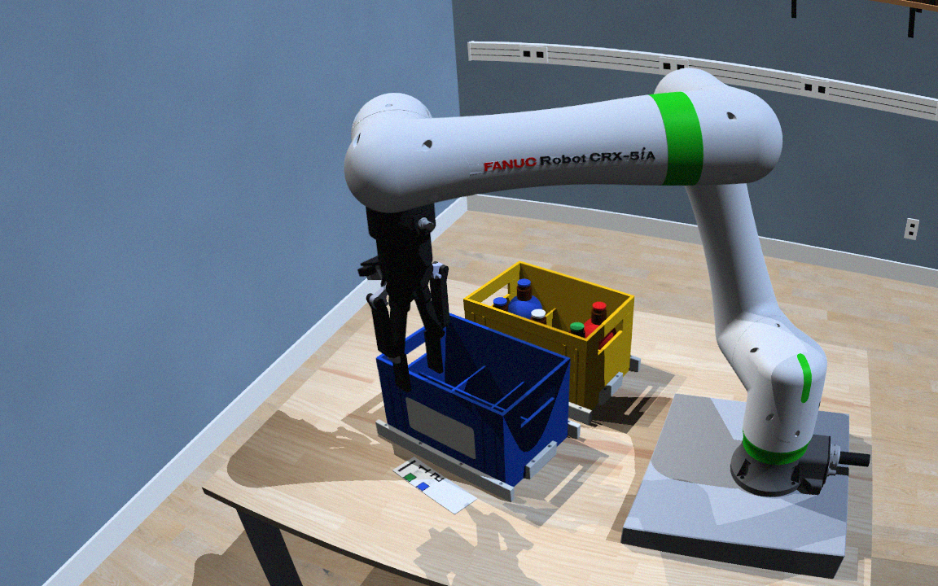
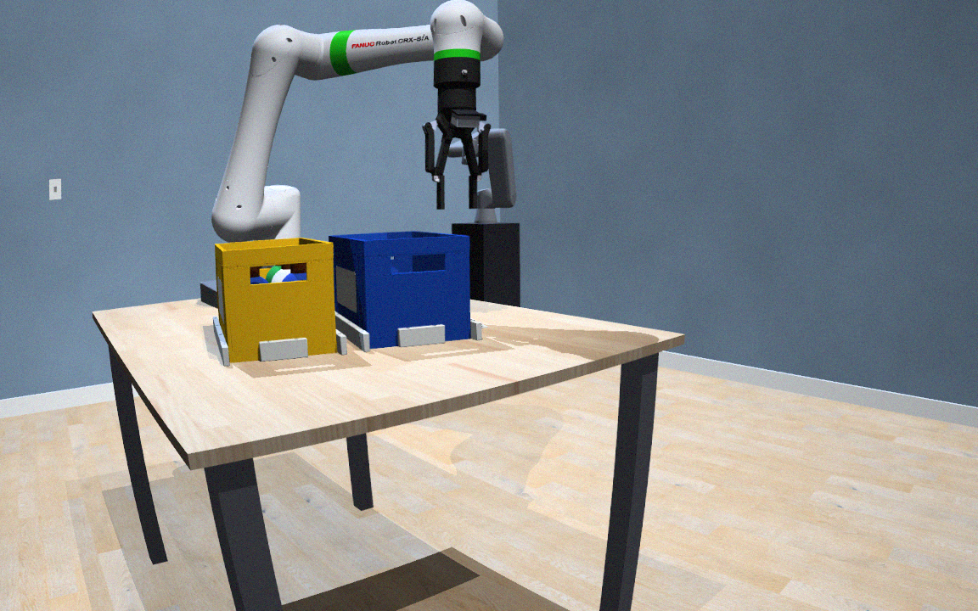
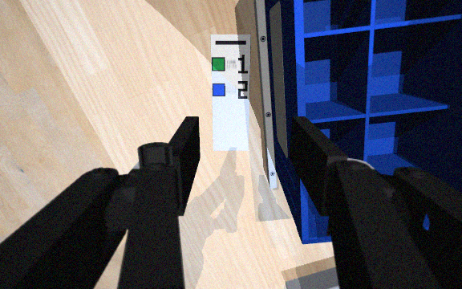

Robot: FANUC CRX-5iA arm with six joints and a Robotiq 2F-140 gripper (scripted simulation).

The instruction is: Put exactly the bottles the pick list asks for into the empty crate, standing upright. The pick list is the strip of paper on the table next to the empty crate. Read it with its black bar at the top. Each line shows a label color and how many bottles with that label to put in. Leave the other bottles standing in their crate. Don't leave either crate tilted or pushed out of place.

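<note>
My gripper is now 150 mm past the green-label bottle, 310 mm to the left of it and 160 mm above it. Also, from my hand: pick list 10 mm behind, 10 mm to the left, 250 mm below; then blue crate 20 mm behind, 130 mm to the right, 170 mm below; then white-label bottle 70 mm behind, 330 mm to the right, 160 mm below.
</note>
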